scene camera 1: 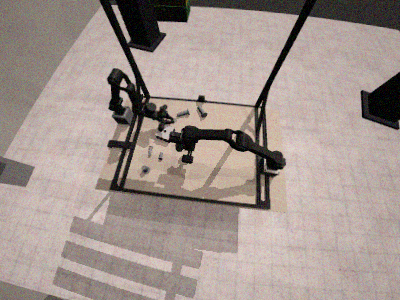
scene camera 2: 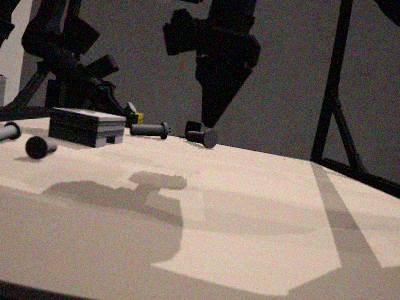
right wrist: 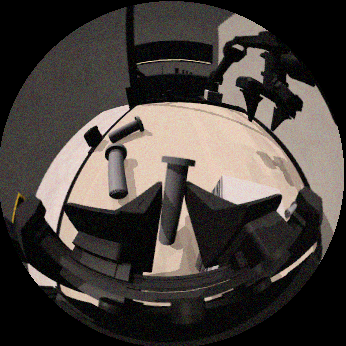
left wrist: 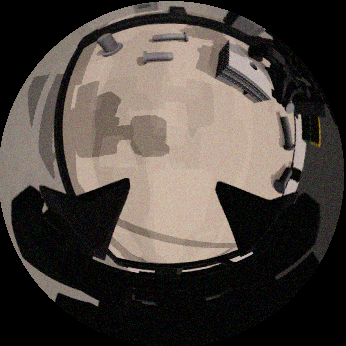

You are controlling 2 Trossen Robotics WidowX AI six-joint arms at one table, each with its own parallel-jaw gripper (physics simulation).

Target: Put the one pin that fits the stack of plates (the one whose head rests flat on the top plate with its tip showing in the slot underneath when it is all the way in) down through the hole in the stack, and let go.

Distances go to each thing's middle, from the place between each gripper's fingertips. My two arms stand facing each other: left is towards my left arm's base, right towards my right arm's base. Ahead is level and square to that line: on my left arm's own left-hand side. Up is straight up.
Right now my right hand is 10 cm short of the grey stack of plates (scene camera 2: 94,129), 3 cm to the left of it and 2 cm above it.
Now: left hand 90 mm past the grey stack of plates, 230 mm to the left of it and 50 mm above it.
